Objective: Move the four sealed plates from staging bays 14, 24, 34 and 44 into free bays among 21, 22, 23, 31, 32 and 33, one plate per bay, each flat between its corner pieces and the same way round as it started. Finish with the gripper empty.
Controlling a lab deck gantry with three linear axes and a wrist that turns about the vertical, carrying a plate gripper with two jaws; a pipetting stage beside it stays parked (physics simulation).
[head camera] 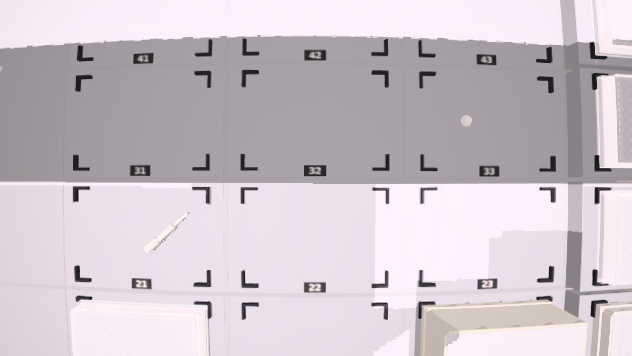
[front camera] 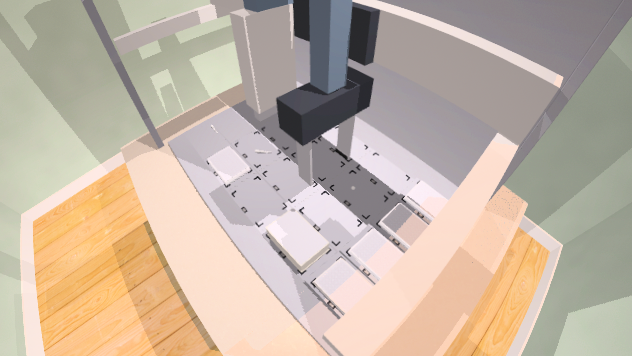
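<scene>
Four pale sealed plates lie in the staging bays: bay 14's plate, bay 24's plate, bay 34's plate and bay 44's plate. In the head view they are cut off by the right edge. My gripper is open and empty, its two jaws hanging apart over the middle of the bay grid, left of the plates; it does not show in the head view. Bays 22, 23, 31 and 32 hold no plate.
A thin white stick-like item lies in bay 21. A small round cap sits in bay 33. A tall cream box stands below bay 23, and a white plate below bay 21.
</scene>
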